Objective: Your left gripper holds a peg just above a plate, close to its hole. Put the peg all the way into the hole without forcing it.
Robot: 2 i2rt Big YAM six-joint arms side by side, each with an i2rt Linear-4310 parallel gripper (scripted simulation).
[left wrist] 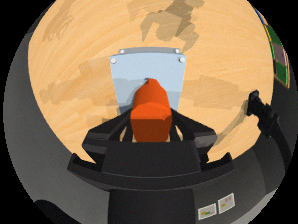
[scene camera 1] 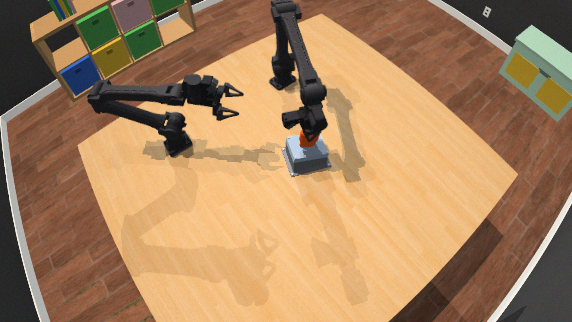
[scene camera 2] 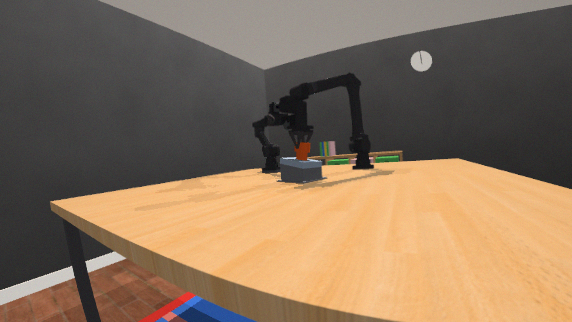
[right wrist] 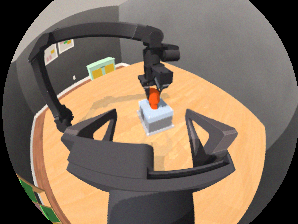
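Note:
An orange peg appears in the pictures, and so do the left gripper and the right gripper.

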